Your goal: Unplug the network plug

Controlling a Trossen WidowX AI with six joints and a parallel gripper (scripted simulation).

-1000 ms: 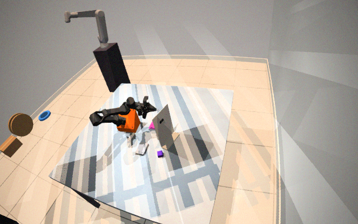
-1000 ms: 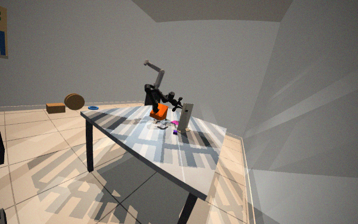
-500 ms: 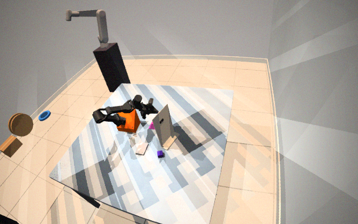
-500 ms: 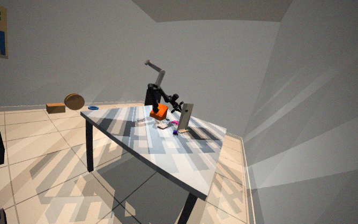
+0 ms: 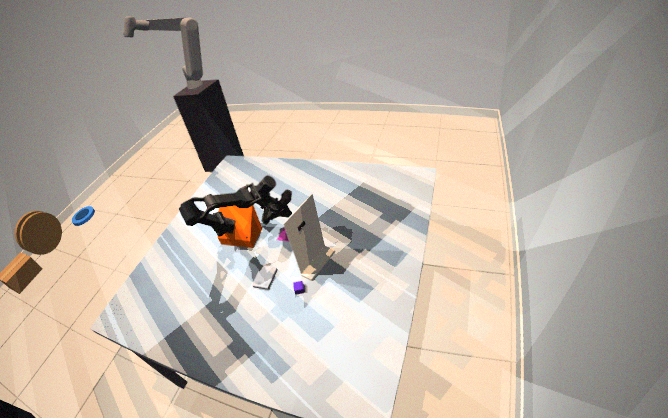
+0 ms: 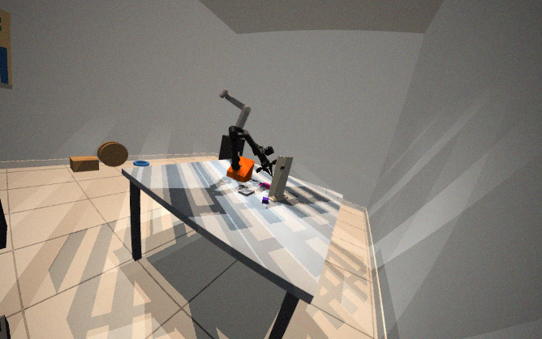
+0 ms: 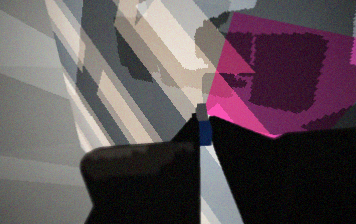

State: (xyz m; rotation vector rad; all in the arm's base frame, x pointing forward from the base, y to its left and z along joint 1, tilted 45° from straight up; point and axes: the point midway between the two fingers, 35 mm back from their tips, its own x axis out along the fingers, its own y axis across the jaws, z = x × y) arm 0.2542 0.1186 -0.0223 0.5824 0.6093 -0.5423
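My gripper tip is 20 mm past the magenta marked square and 100 mm above it. The rest, counted from my gripper tip: flat tile 20 mm behind, 270 mm to the right, 90 mm below; network plug right at my gripper tip; upright grey panel 140 mm ahead, 140 mm to the right, 40 mm above.
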